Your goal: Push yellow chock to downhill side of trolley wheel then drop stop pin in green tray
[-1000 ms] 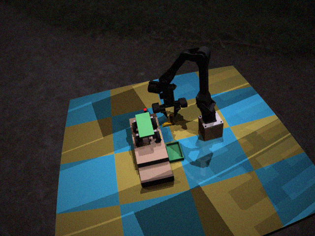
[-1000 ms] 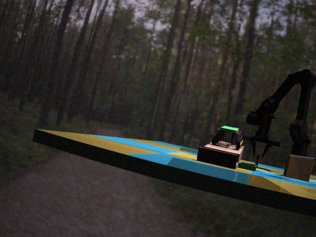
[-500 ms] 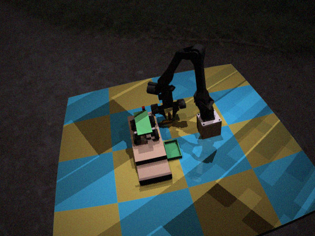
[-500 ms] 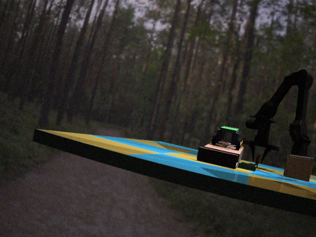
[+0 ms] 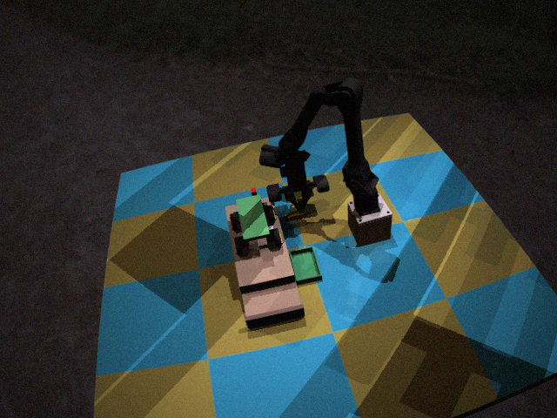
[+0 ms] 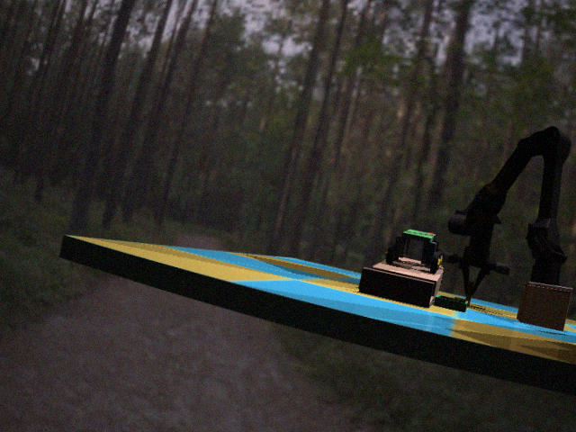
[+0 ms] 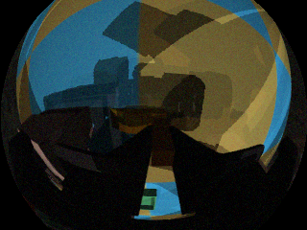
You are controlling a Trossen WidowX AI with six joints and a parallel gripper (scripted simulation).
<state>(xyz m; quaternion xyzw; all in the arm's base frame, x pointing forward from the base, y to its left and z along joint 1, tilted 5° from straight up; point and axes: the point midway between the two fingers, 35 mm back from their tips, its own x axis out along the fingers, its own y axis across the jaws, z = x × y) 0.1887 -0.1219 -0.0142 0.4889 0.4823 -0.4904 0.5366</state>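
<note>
The red-headed stop pin is 130 mm ahead of my gripper tip, 30 mm to the left of it and 100 mm above it. From my gripper tip the other things lie so: yellow chock (20 mm ahead, 10 mm below); then green tray (20 mm ahead, 220 mm to the left, 40 mm below); then trolley (150 mm ahead, 140 mm to the left, 80 mm above).
</note>
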